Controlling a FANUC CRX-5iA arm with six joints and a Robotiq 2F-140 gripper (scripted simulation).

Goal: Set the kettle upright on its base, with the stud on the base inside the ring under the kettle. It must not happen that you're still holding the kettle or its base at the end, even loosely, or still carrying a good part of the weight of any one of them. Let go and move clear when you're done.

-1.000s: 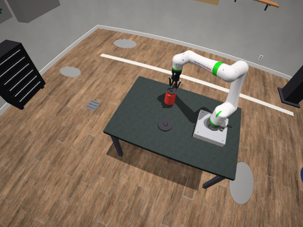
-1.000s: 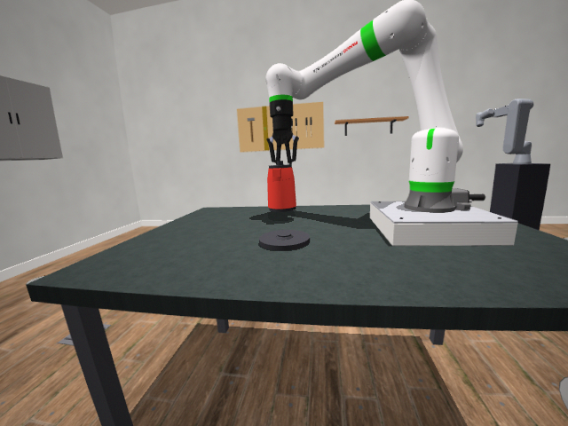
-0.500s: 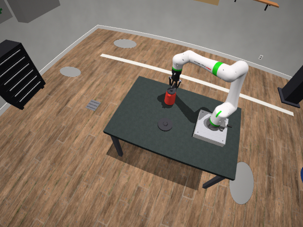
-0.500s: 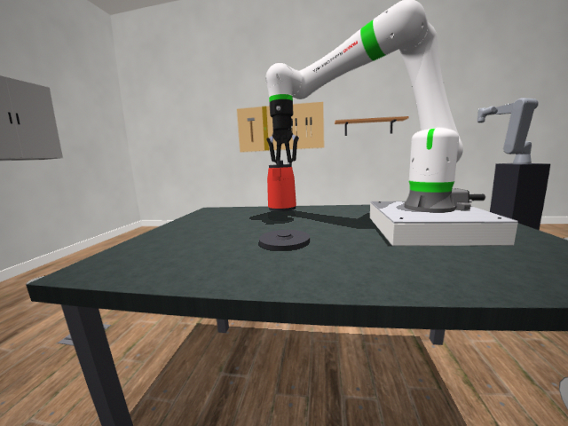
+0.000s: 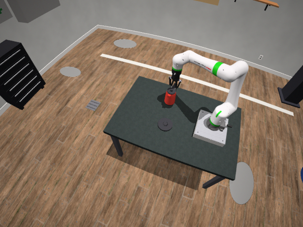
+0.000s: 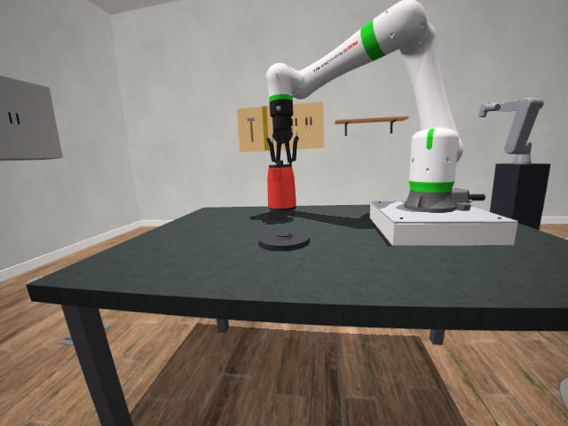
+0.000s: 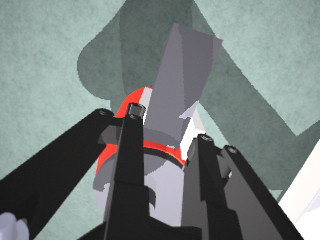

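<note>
Right now the red kettle is 3 cm to the left of my hand and 5 cm below it. Also, from my hand: round dark base: 2 cm behind, 33 cm to the left, 18 cm below.
</note>
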